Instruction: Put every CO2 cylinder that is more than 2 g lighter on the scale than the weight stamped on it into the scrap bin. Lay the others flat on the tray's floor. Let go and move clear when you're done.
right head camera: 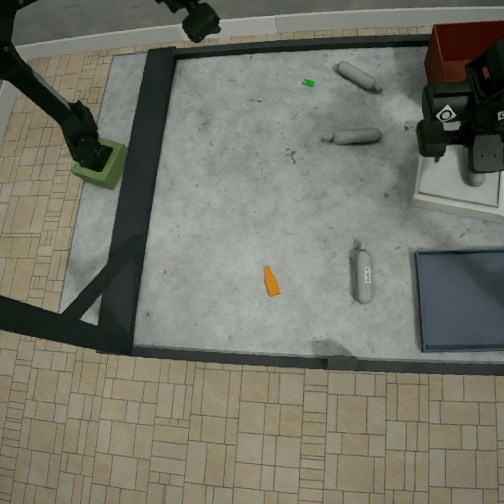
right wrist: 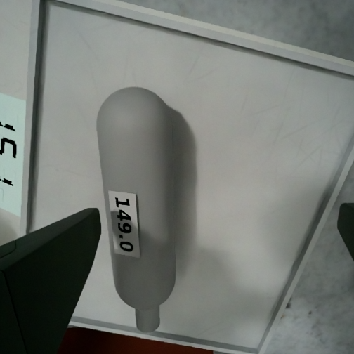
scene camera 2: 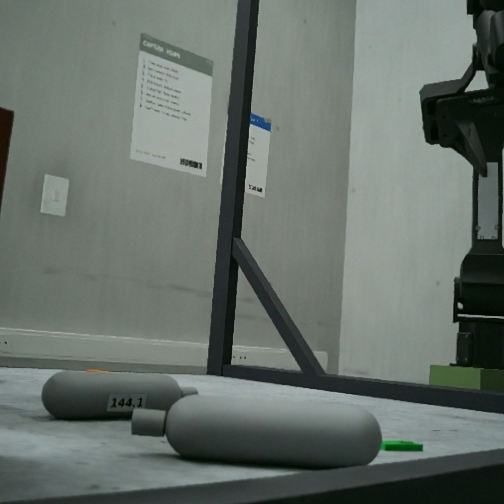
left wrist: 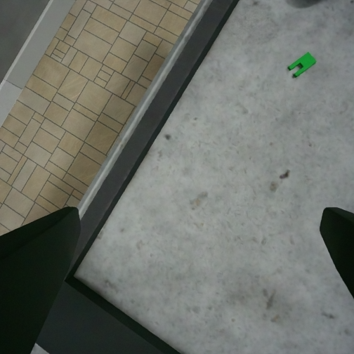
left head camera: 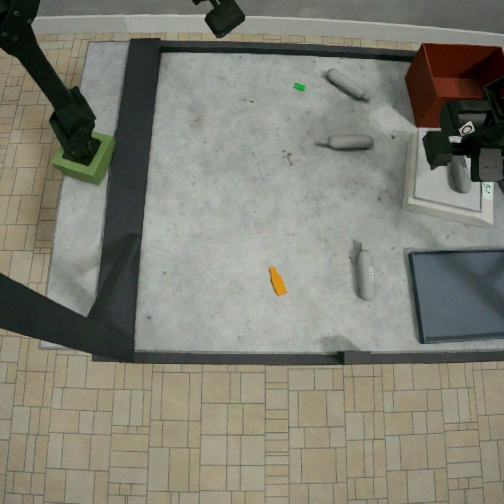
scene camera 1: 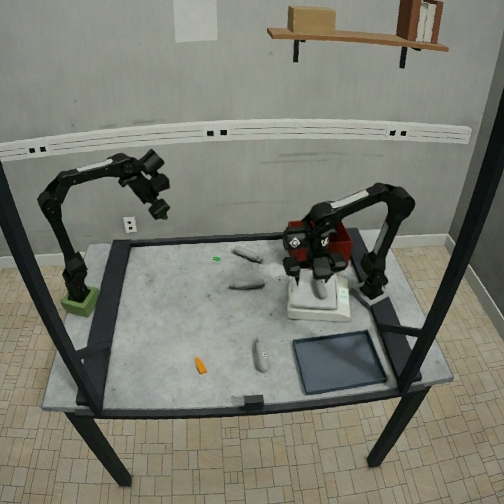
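Note:
A grey cylinder stamped 149.0 [right wrist: 140, 165] [scene camera 1: 320, 290] lies on the white scale [right wrist: 250, 150] [left head camera: 430, 187] [scene camera 1: 300, 298]; its display is partly cut off. My open right gripper [right wrist: 217, 217] [left head camera: 467, 167] [scene camera 1: 317, 274] hangs above it. A cylinder stamped 144.1 [scene camera 2: 110, 387] [left head camera: 352, 142] lies left of the scale. Another cylinder [left head camera: 345, 84] [scene camera 2: 275, 430] lies behind, stamp not visible. A third loose cylinder [left head camera: 365, 280] [scene camera 1: 261, 357] lies left of the blue-grey tray [left head camera: 460, 300] [scene camera 1: 340, 360]. The red scrap bin [left head camera: 425, 90] [scene camera 1: 342, 242] stands behind the scale. My left gripper [left wrist: 200, 218] [scene camera 1: 160, 210] is open, high up.
A small green piece [left head camera: 299, 87] [left wrist: 303, 64] lies near the back cylinder. An orange bottle-shaped piece [left head camera: 278, 281] [scene camera 1: 200, 365] lies toward the front. A dark frame beam [left head camera: 135, 150] runs along the left side, with a frame post [scene camera 1: 450, 225] at the right.

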